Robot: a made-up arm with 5 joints.
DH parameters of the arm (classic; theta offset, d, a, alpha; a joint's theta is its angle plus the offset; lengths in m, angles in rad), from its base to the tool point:
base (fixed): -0.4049 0 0.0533 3.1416
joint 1: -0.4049 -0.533 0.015 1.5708
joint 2: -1.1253 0 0.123 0
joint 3: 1.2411 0 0.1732 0
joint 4: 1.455 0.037 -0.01 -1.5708
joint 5: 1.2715 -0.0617 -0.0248 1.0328
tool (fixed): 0.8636 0.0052 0 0
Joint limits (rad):
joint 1: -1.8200..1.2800
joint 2: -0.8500..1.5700
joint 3: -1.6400..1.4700
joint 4: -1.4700..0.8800
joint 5: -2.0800..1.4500
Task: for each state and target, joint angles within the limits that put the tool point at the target. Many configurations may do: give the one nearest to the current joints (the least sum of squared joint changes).
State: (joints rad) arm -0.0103 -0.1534 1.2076 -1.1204 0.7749
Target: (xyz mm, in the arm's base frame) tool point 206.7 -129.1 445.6
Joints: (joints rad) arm 0.8928 0.1632 1.0480 -0.9928 0.8948
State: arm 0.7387 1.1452 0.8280 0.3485 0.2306
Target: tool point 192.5 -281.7 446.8
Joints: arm 1.2781 0.5345 0.1027 0.1707 0.1496
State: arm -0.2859 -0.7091 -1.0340 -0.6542 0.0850
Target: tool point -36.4 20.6 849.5
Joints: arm -0.2590 -0.6754 -1.0304 -0.8273 0.0256
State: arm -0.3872 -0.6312 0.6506 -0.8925 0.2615
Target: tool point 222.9 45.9 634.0
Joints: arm -0.0278 -0.7680 1.0156 -1.0086 0.2334
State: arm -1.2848 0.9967 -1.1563 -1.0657 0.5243
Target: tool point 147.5 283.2 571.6
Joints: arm -1.0647 1.1629 -1.1873 -1.4320 0.3892
